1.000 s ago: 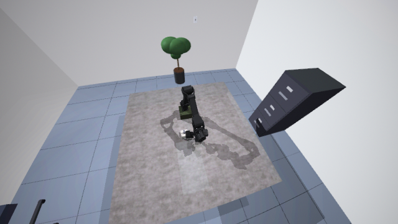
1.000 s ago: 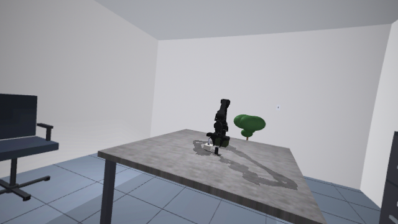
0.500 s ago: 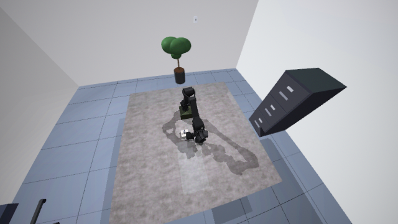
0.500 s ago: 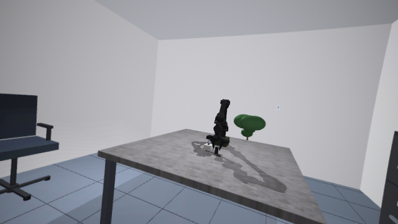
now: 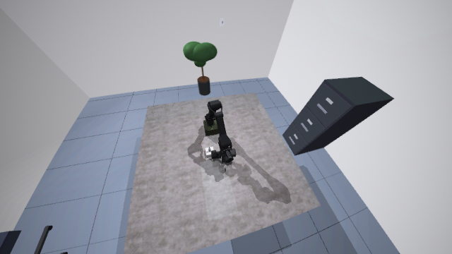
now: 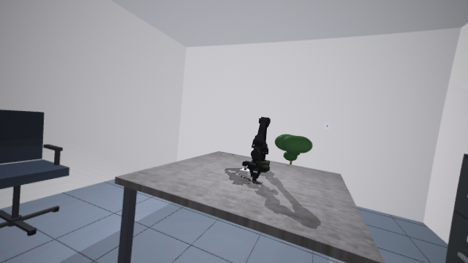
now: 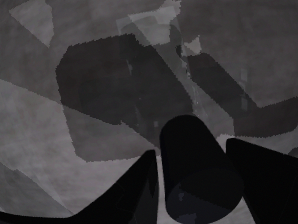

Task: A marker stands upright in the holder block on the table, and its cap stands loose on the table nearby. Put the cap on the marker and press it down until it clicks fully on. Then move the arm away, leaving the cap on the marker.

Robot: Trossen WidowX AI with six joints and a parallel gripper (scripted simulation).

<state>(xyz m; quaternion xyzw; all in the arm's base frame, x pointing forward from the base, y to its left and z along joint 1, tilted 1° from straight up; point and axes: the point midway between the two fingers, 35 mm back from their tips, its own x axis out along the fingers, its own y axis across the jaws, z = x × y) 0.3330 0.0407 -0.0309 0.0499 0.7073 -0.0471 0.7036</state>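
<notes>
Now: gripper tip 80 mm past the white holder block and 100 mm to the left of it. Round my gripper tip: marker cap 10 mm above.
</notes>
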